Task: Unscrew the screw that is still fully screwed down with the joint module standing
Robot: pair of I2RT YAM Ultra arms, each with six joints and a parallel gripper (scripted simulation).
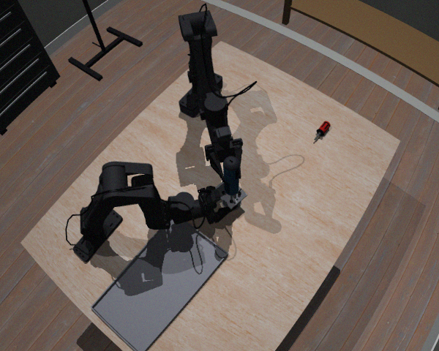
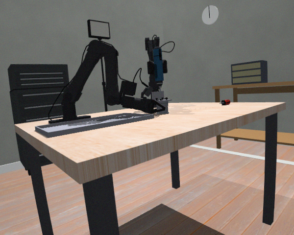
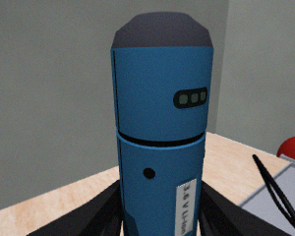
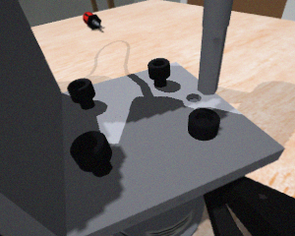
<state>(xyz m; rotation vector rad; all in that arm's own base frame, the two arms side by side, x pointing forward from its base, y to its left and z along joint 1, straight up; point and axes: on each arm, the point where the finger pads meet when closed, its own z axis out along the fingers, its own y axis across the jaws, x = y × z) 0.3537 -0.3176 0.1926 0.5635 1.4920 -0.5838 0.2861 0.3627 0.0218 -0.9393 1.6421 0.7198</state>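
The grey bracket is 50 mm above my right hand. The rest, counted from my right hand: shallow grey tray 50 mm behind, 350 mm to the right, 20 mm below; then small red-handled screwdriver 150 mm ahead, 410 mm to the left, 10 mm below.
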